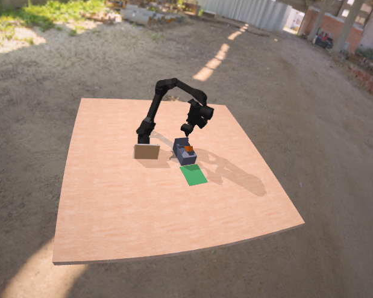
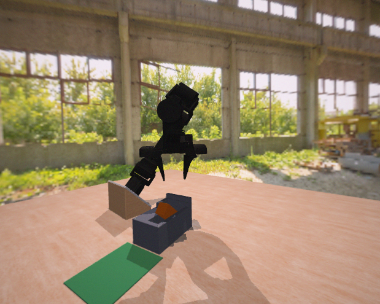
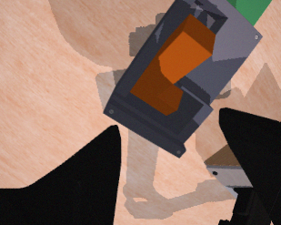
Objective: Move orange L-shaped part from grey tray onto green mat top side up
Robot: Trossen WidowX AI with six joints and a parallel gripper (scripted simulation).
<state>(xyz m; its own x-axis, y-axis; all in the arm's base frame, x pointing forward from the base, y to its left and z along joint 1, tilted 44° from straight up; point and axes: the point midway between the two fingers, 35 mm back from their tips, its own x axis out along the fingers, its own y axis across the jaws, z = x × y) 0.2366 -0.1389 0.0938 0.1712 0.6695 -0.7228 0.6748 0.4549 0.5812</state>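
The orange L-shaped part lies 110 mm below my gripper tip, 10 mm to the right of it and 10 mm behind it. From my gripper tip the other things lie so: green mat (190 mm to the right, 160 mm below).
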